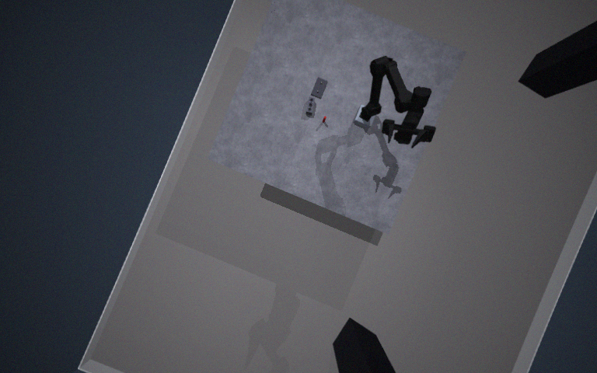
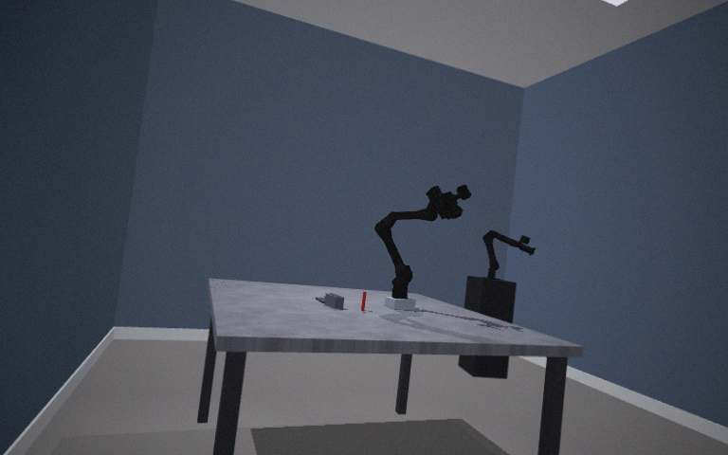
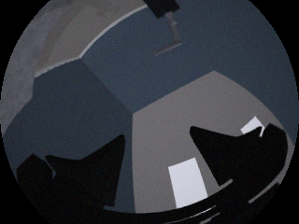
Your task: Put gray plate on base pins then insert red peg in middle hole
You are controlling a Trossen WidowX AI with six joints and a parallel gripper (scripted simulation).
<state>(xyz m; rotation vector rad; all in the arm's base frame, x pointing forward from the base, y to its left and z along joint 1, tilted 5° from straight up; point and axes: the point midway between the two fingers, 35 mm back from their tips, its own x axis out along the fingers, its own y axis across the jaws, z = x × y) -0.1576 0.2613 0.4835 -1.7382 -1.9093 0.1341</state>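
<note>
My gripper tip is now 530 mm above the gray plate, 460 mm short of it and 130 mm to the left of it. Round my gripper tip: red peg 520 mm below, 330 mm ahead, 110 mm to the right; then dark base 560 mm below, 480 mm ahead, 270 mm to the right.
</note>
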